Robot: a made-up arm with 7 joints.
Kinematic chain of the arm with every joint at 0, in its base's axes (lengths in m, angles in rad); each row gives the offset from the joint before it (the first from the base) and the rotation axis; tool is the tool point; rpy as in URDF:
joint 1: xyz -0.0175 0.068 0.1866 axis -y
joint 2: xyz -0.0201 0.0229 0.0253 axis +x
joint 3: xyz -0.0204 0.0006 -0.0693 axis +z
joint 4: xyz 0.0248 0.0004 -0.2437 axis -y
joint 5: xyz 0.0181 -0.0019 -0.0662 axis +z
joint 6: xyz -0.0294 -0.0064 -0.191 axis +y
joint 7: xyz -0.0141 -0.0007 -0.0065 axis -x
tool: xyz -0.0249 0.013 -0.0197 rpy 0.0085 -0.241 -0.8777
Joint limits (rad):
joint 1: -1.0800..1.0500
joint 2: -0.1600..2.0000
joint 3: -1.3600..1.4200
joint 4: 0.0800..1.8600
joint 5: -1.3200..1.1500
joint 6: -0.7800..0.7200
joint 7: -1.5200..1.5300
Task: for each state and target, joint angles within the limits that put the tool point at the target. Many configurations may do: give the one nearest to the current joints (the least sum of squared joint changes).
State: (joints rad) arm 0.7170 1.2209 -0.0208 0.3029 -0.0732 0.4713 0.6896
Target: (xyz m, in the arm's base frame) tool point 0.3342 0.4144 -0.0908
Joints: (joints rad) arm 0.7738 0.6442 -0.1113 0.5127 0.0129 0.5828 0.7199
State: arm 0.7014 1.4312 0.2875 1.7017 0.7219 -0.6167 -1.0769
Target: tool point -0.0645 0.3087 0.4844
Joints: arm 1.0500 1.9128 0.4898 1.8600 1.1500 -0.2100 -1.4890
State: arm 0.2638 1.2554 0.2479 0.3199 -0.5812 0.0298 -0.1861
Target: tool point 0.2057 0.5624 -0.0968
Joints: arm 0.6421 0.8126 0.2114 0.2075 -0.5232 -0.3430 0.0121
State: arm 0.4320 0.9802 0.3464 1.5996 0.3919 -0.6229 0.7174
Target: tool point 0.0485 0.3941 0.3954
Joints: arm 0.8954 1.0090 0.8078 1.8600 0.6824 -0.7800 0.8193
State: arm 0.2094 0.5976 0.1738 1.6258 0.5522 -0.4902 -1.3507
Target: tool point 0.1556 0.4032 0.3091
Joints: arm 0.6208 0.9839 0.6733 1.8600 0.7929 -0.3445 -1.4632
